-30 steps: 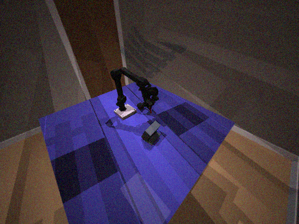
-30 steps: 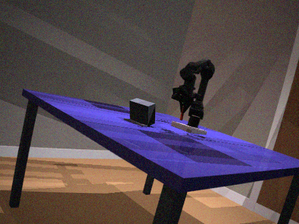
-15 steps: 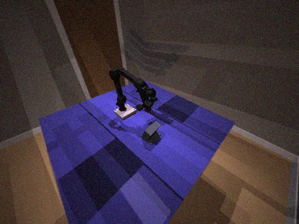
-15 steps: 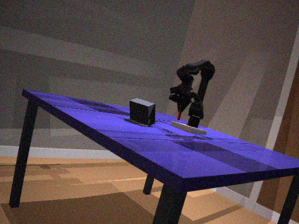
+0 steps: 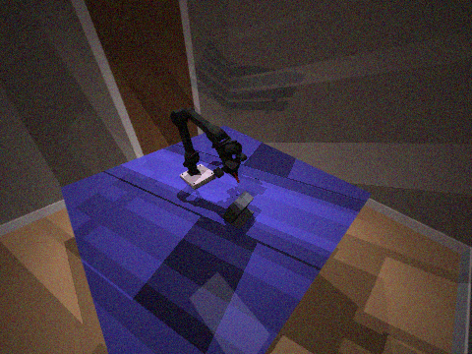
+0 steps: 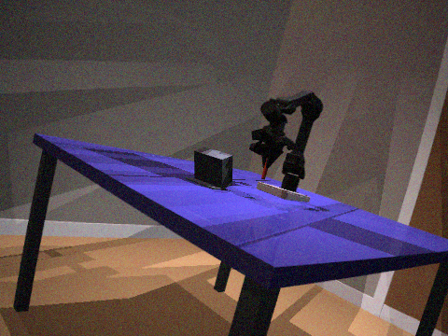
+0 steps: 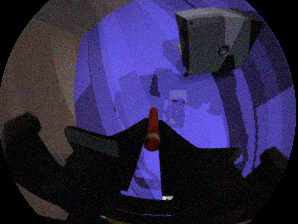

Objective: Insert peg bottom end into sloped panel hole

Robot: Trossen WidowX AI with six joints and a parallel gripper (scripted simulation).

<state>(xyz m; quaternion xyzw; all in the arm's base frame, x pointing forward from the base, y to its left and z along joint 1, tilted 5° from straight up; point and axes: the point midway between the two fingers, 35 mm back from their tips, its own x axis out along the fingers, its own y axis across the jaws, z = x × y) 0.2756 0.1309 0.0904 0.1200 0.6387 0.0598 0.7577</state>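
The dark sloped panel is 150 mm ahead of my gripper tip, 100 mm to the right of it and 50 mm below it. Also, from my gripper tip: red peg (10 mm above).
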